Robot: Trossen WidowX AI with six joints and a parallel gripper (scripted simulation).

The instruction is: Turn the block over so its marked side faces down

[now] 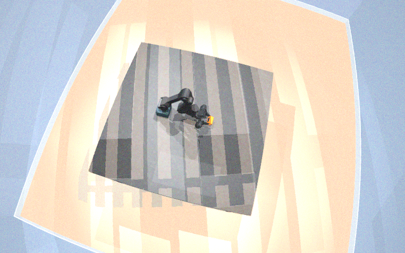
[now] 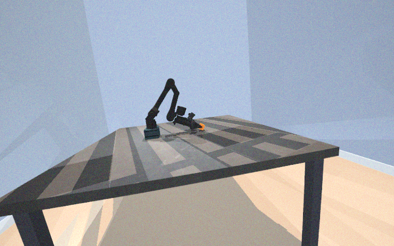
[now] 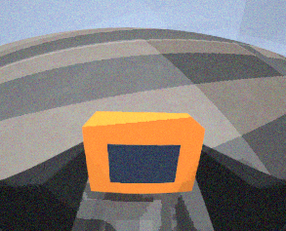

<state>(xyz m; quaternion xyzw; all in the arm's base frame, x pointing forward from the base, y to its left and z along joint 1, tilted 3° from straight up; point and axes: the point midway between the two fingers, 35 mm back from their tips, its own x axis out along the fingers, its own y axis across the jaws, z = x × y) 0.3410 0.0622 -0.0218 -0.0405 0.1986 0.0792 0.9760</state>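
My gripper tip is 1 cm past the orange block.
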